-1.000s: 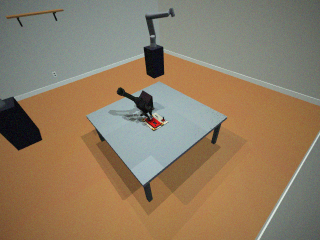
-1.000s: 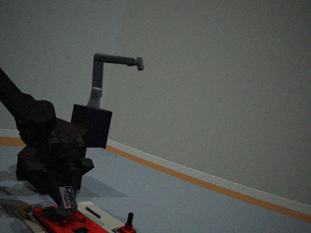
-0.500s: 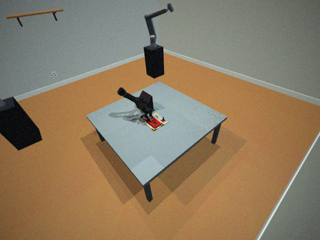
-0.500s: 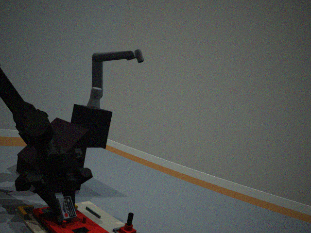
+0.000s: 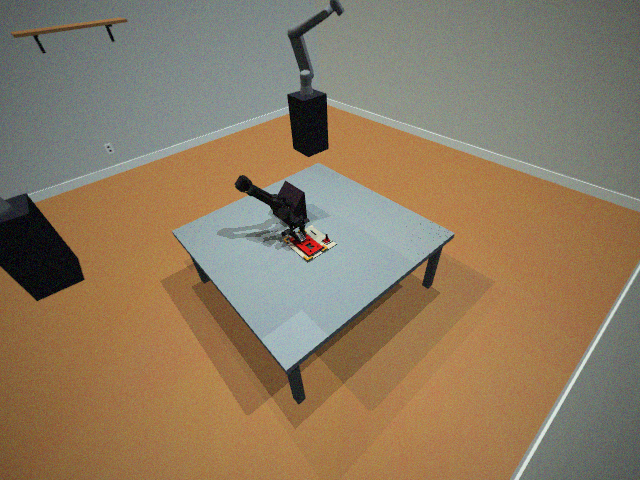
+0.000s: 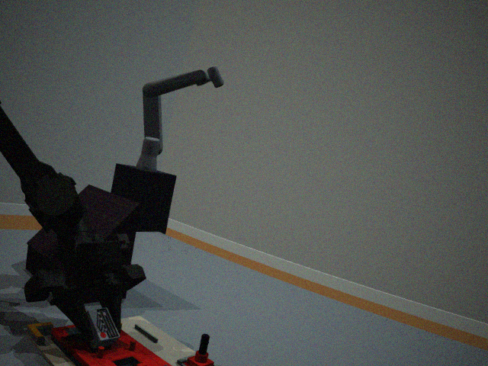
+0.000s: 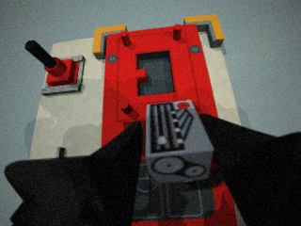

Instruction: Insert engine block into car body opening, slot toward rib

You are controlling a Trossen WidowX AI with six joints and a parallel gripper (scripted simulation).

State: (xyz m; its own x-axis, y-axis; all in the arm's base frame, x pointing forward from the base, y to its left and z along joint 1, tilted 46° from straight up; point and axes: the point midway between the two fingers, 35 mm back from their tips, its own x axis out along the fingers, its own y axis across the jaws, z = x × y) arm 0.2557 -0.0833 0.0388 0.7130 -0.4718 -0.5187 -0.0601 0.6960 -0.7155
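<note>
The grey engine block is 20 mm behind my gripper tip and 10 mm above it. Round my gripper tip: pale base plate (20 mm ahead, 30 mm to the left, 30 mm below).
</note>
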